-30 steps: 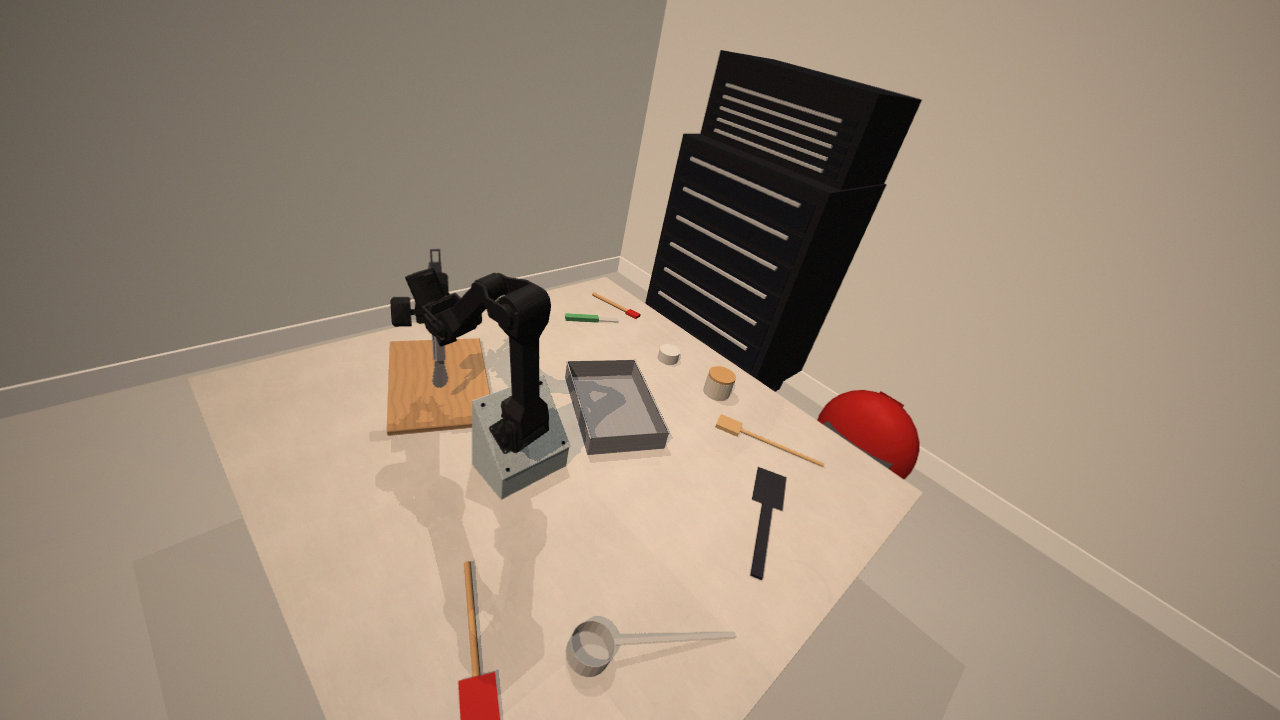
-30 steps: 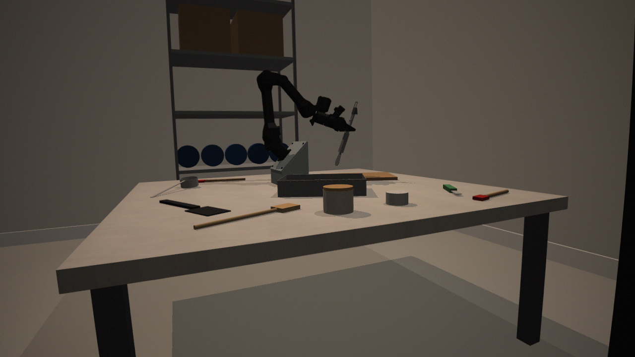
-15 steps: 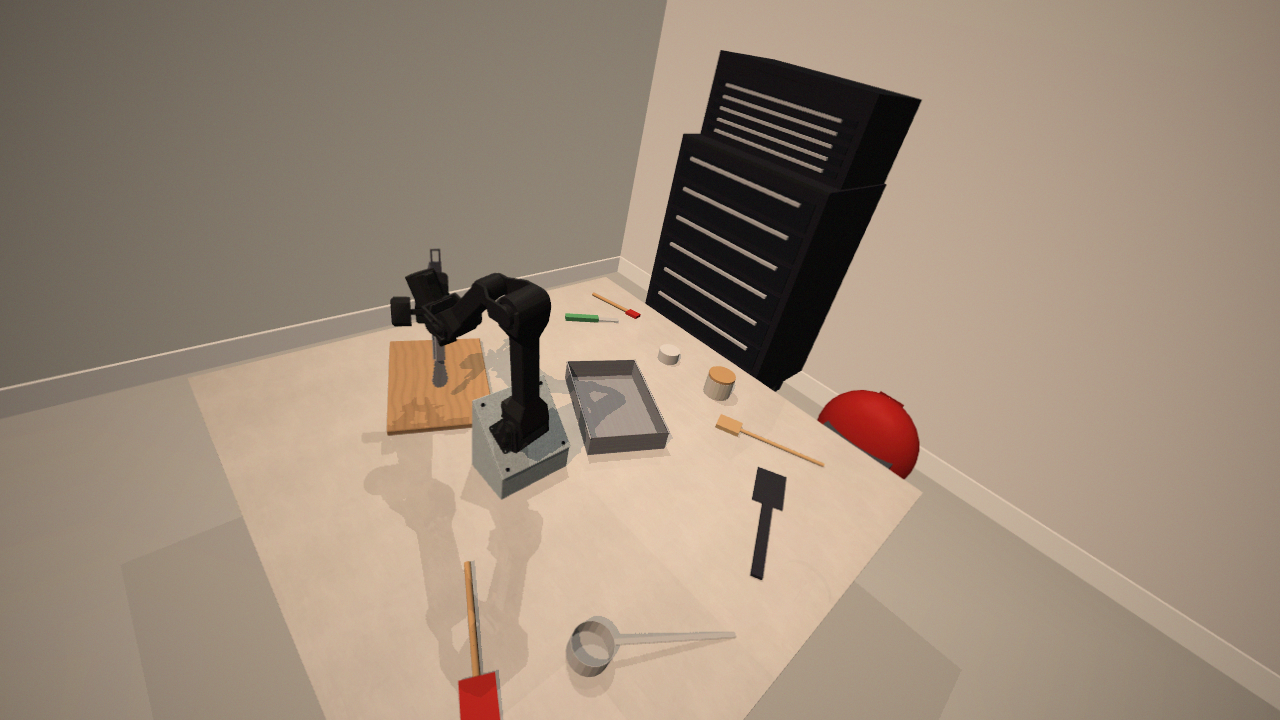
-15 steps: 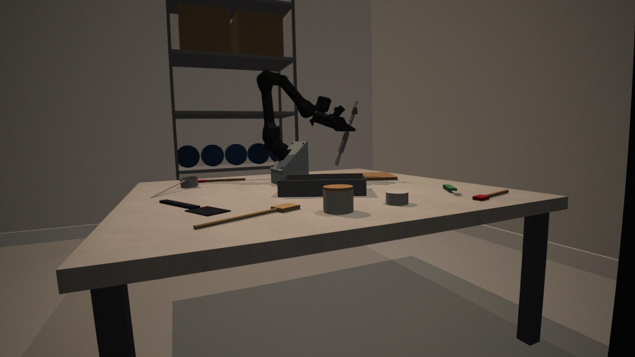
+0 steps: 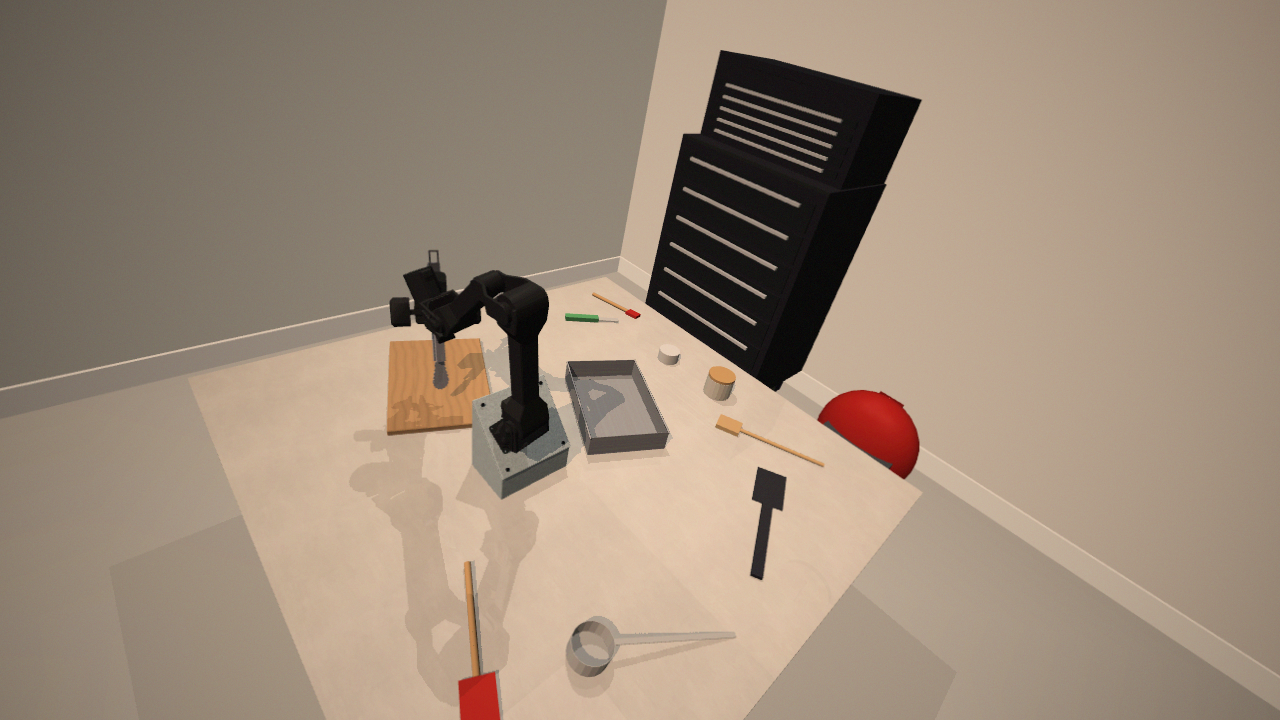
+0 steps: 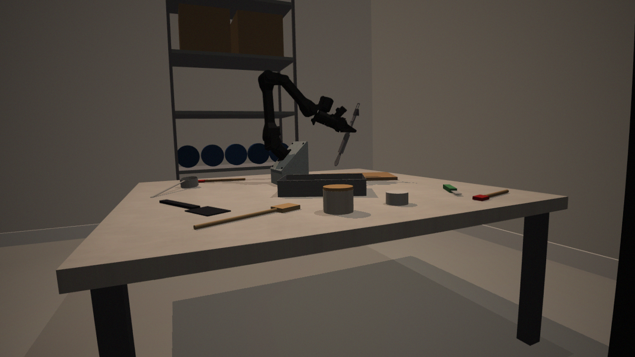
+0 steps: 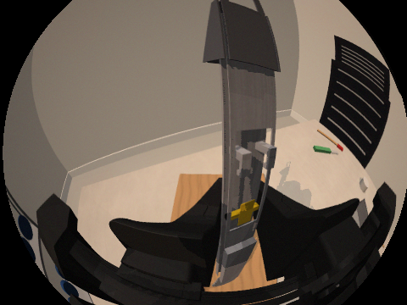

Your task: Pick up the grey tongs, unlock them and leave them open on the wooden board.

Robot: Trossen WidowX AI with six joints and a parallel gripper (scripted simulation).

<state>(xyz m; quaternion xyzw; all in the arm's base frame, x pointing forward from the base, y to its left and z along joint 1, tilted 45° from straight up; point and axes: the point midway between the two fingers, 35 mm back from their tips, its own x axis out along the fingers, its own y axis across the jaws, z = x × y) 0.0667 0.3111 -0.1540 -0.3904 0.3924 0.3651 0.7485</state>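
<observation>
Now: gripper tip 22 cm above the wooden board. The rest, counted from my gripper tip: green-handled tool: 58 cm ahead, 2 cm to the right, 22 cm below; white cylinder: 61 cm ahead, 31 cm to the right, 21 cm below; roasting tin: 28 cm ahead, 37 cm to the right, 20 cm below.
</observation>
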